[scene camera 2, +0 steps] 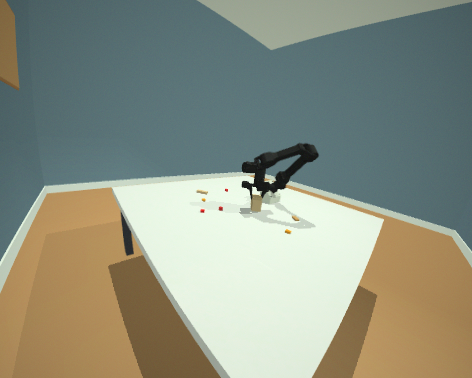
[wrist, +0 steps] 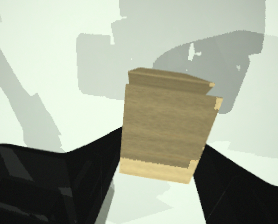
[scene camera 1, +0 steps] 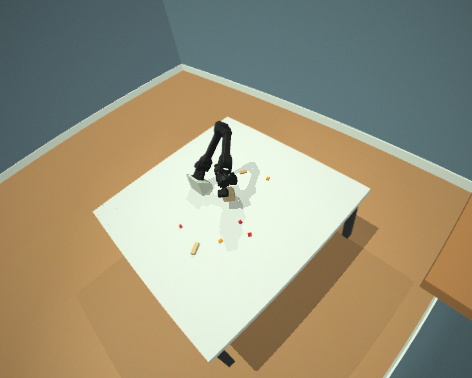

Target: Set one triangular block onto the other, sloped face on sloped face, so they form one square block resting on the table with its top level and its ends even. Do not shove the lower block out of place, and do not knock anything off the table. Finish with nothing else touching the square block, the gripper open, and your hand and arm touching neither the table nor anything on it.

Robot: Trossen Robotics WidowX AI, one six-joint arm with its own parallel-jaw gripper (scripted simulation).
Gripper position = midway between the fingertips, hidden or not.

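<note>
What the gripper (wrist: 157, 134) is carrying is a tan triangular block (wrist: 164, 132), and there's a further tan triangular block (wrist: 164, 79) to be seen as well.
</note>
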